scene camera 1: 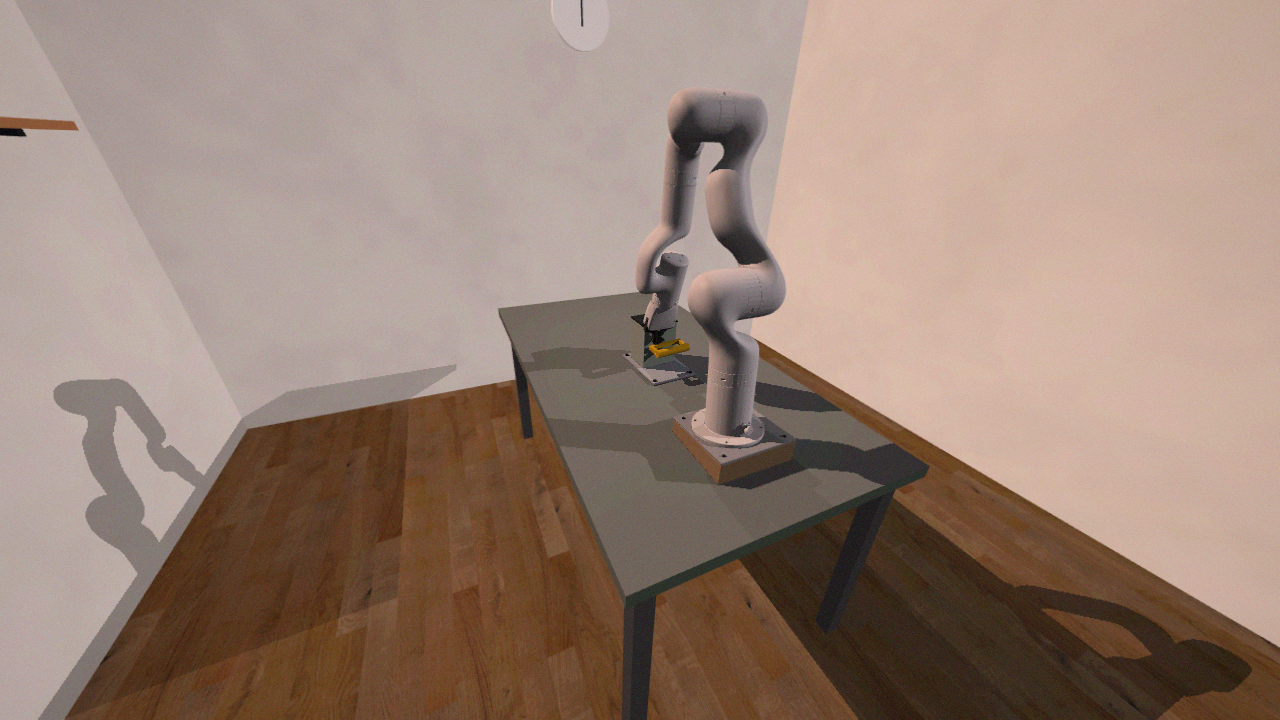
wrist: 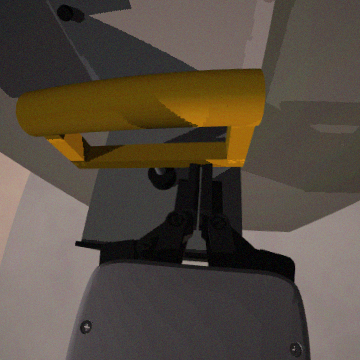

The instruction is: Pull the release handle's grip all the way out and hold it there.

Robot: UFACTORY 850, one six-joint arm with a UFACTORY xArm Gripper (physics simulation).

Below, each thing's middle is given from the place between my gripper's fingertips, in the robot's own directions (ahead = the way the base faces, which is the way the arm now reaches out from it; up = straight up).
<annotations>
Right now my hand is 3 cm short of the base plate (scene camera 1: 658,374), 4 cm to the left of it and 11 cm above it.
</annotations>
